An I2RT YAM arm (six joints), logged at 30 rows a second.
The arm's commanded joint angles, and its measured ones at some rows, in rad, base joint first. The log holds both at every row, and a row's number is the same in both.
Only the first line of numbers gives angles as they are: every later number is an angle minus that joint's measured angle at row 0.
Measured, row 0:
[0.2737, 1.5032, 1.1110, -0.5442, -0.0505, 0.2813]
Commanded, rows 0 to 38:
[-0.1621, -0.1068, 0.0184, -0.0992, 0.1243, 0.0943]
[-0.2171, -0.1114, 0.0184, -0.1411, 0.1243, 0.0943]
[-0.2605, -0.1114, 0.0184, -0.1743, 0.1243, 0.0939]
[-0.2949, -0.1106, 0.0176, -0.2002, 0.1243, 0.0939]
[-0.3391, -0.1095, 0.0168, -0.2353, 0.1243, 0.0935]
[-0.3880, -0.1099, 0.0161, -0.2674, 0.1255, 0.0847]
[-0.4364, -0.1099, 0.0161, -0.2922, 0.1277, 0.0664]
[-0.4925, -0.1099, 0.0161, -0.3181, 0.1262, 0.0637]
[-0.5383, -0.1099, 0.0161, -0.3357, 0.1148, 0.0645]
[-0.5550, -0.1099, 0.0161, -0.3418, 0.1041, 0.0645]
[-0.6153, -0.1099, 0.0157, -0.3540, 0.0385, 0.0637]
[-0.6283, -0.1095, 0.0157, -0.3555, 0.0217, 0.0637]
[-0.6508, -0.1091, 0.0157, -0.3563, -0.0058, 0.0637]
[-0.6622, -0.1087, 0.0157, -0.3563, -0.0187, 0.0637]
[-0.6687, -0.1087, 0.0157, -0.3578, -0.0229, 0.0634]
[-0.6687, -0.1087, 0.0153, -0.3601, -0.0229, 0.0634]
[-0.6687, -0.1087, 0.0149, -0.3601, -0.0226, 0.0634]
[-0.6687, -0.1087, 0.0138, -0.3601, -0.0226, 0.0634]
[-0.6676, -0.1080, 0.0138, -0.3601, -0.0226, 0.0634]
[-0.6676, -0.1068, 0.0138, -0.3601, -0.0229, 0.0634]
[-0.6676, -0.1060, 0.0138, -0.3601, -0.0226, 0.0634]
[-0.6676, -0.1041, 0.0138, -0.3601, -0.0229, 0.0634]
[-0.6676, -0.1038, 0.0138, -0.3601, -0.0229, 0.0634]
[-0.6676, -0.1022, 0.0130, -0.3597, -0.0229, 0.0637]
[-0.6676, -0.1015, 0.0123, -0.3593, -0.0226, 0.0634]
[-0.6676, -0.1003, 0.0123, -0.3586, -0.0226, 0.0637]
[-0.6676, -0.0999, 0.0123, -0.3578, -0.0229, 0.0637]
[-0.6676, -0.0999, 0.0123, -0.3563, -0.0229, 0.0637]
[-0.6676, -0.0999, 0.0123, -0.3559, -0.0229, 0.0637]
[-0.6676, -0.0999, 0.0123, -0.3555, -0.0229, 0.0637]
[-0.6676, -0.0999, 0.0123, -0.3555, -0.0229, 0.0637]
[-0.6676, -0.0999, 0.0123, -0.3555, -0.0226, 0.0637]
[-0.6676, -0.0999, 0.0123, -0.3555, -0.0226, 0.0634]
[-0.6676, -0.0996, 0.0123, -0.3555, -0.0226, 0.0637]
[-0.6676, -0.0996, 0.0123, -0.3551, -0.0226, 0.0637]
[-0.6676, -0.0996, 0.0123, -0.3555, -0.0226, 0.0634]
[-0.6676, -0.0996, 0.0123, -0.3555, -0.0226, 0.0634]
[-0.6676, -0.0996, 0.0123, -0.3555, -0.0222, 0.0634]
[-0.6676, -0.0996, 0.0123, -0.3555, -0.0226, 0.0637]
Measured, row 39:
[-0.6664, -0.1034, 0.0062, -0.3616, -0.0210, 0.0657]
